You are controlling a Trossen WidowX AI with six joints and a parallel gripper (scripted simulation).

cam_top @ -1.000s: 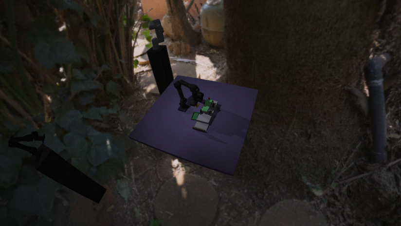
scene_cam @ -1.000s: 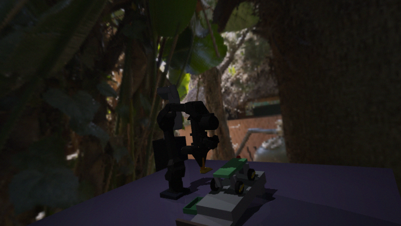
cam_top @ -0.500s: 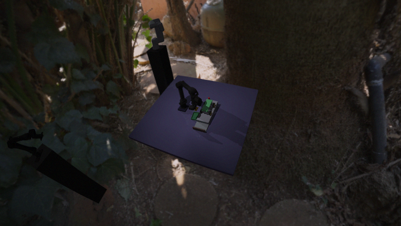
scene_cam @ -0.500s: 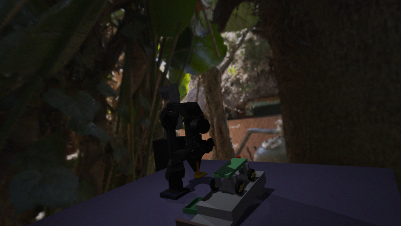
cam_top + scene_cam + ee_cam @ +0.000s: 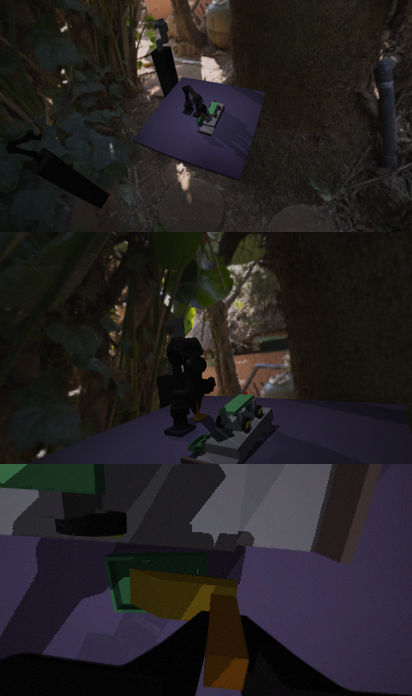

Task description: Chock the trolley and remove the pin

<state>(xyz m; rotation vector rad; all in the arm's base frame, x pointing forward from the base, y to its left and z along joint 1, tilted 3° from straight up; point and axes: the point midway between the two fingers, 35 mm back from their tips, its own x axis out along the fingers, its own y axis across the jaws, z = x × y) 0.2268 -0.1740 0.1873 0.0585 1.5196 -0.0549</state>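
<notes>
Now: the stop pin 9 cm ahead of my gripper tip, 27 cm to the left of it and 2 cm below it. Round my gripper tip: brown strip (8 cm ahead, 12 cm to the right, 13 cm below); then yellow chock (2 cm to the left, 1 cm below); then green-decked trolley (10 cm ahead, 15 cm to the left, 4 cm below).
</notes>
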